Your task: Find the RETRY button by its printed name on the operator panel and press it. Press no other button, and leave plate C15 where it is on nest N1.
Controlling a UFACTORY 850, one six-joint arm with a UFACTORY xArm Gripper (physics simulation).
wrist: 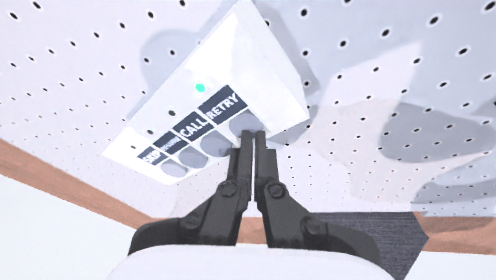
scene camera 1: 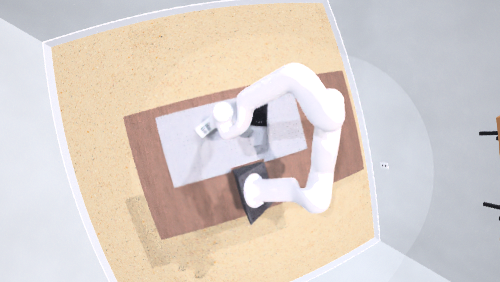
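Note:
The white operator panel [scene camera 1: 202, 128] [wrist: 270, 65] lies on the pegboard. In the wrist view it bears a row of round grey buttons under the labels SKIP, RESUME, CALL and RETRY. The RETRY button [wrist: 245, 123] is at the right end of the row, below the RETRY label [wrist: 223, 103]. A green light [wrist: 200, 88] shows above that label. My gripper [wrist: 253, 144] is shut and empty. Its tips overlap the lower edge of the RETRY button in the wrist view; whether they touch it I cannot tell. Plate C15 and nest N1 cannot be made out.
The CALL button [wrist: 216, 143] is just left of the fingers. The perforated light board [scene camera 1: 185, 165] [wrist: 360, 155] lies on the brown table [scene camera 1: 150, 200]. A black object [scene camera 1: 259, 116] stands partly under the arm. The dark base plate [scene camera 1: 252, 215] [wrist: 380, 235] is at the arm's foot.

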